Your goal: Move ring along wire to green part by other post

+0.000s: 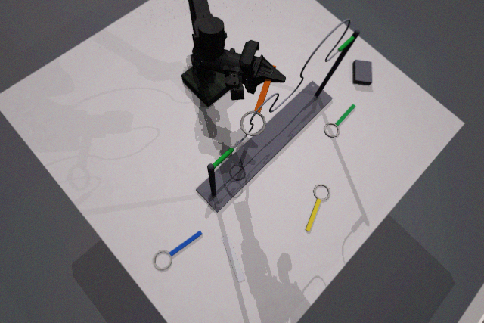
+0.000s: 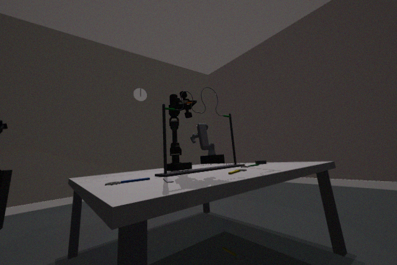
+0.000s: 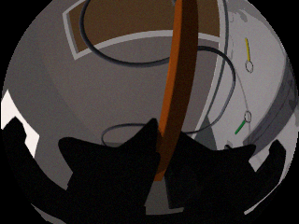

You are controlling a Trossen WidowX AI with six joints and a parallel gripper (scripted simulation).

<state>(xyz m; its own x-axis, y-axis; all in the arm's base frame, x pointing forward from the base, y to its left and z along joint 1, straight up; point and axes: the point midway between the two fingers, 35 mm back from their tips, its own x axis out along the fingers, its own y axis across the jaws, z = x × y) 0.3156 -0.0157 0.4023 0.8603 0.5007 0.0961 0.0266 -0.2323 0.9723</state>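
Now: gripper tip 10 mm short of the orange-handled ring, 90 mm to the left of it and 20 mm above it. The rest, counted from my gripper tip: green-handled ring (130 mm ahead, 290 mm to the left, 450 mm below); then pale flat strip (250 mm ahead, 340 mm to the right, 450 mm below); then yellow-handled ring (300 mm ahead, 10 mm to the left, 450 mm below).
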